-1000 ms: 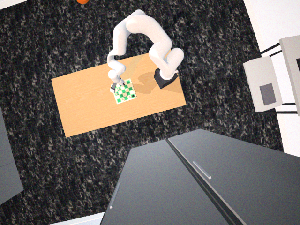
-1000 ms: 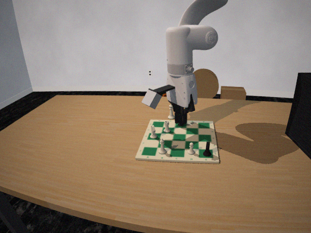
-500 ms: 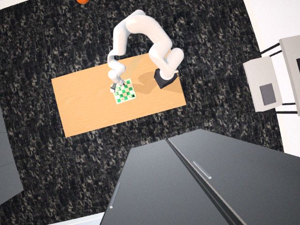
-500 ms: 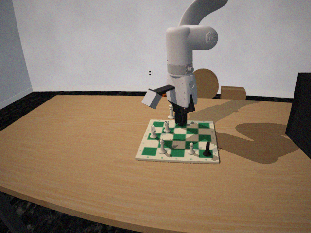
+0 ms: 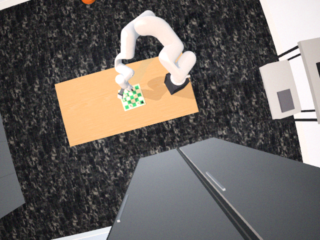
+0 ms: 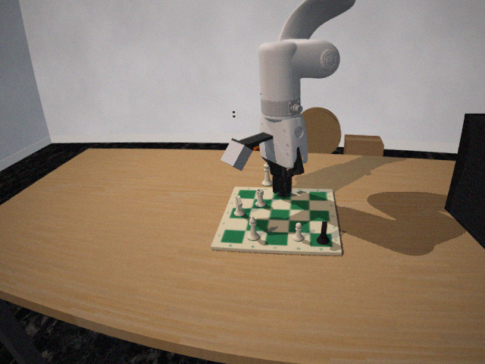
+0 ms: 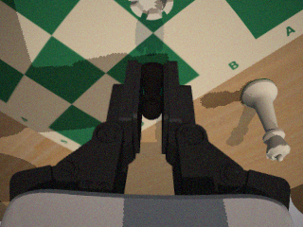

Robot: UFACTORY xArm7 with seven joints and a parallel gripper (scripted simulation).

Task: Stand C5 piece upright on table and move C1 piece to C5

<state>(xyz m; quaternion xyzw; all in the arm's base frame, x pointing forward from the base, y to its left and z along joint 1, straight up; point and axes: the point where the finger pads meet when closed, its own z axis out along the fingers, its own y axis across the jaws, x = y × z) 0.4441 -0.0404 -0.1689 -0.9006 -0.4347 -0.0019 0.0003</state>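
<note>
Right now the black pawn is 10 mm below my hand. Also, from my hand: chessboard (80 mm to the left, 30 mm below, 10 mm behind); then tall black piece (150 mm to the left, 100 mm behind, 10 mm below); then white pawn (140 mm to the left, 50 mm behind, 10 mm below).
</note>
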